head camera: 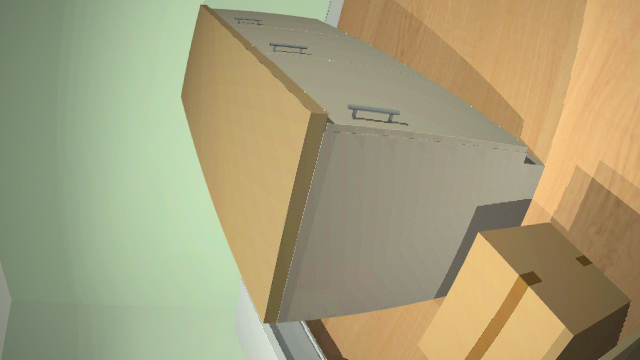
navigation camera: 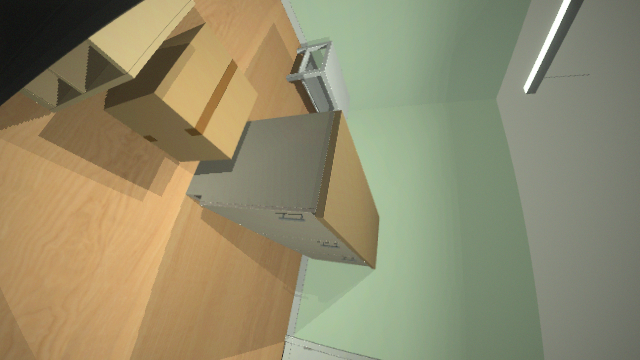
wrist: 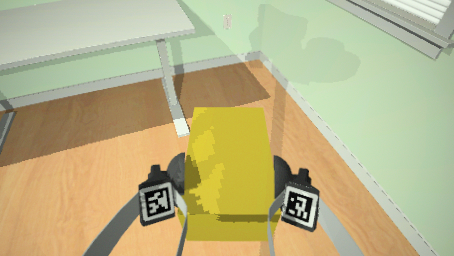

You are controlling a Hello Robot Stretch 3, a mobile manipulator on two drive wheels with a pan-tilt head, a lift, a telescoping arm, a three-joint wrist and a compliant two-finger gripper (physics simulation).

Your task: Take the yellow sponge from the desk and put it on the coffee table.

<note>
I see my gripper (wrist: 228, 172), a yellow sponge (wrist: 229, 176), a taped cardboard box (head camera: 528, 285), a grey cabinet (head camera: 345, 182), a desk (wrist: 38, 38) and a white coffee table (navigation camera: 331, 72).
The grey cabinet also shows in the navigation camera view (navigation camera: 297, 180). The head camera view misses the yellow sponge: it is out of frame. The navigation camera view misses the yellow sponge: it is out of frame.
</note>
